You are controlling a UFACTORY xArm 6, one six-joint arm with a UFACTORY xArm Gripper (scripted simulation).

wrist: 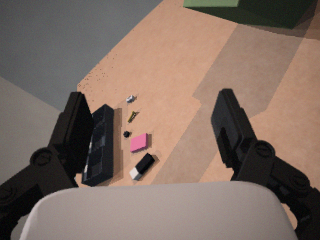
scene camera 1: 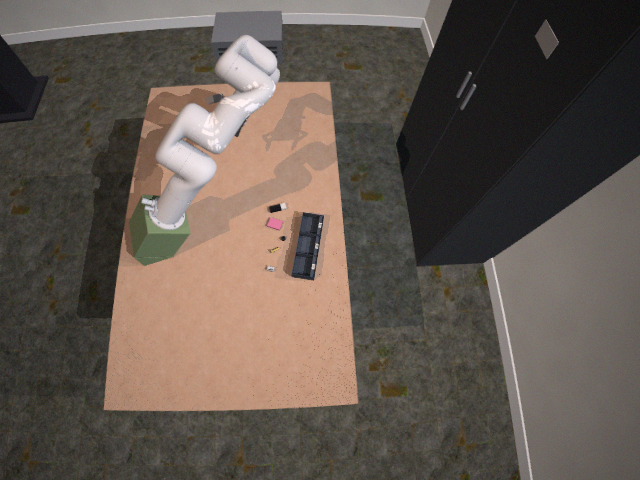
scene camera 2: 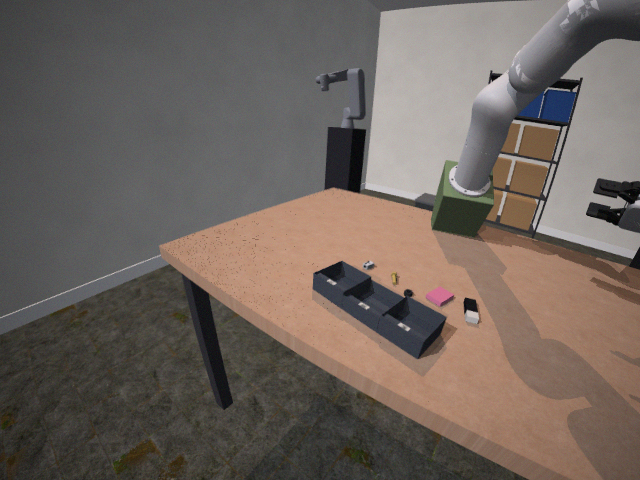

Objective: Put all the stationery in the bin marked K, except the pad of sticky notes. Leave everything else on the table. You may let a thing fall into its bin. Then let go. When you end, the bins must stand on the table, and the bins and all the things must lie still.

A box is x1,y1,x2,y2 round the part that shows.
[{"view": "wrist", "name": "gripper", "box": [0,88,319,239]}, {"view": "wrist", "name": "dark bin tray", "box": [81,104,113,186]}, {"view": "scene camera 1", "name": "dark bin tray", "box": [292,212,323,279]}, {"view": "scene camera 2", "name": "dark bin tray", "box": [313,261,445,358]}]
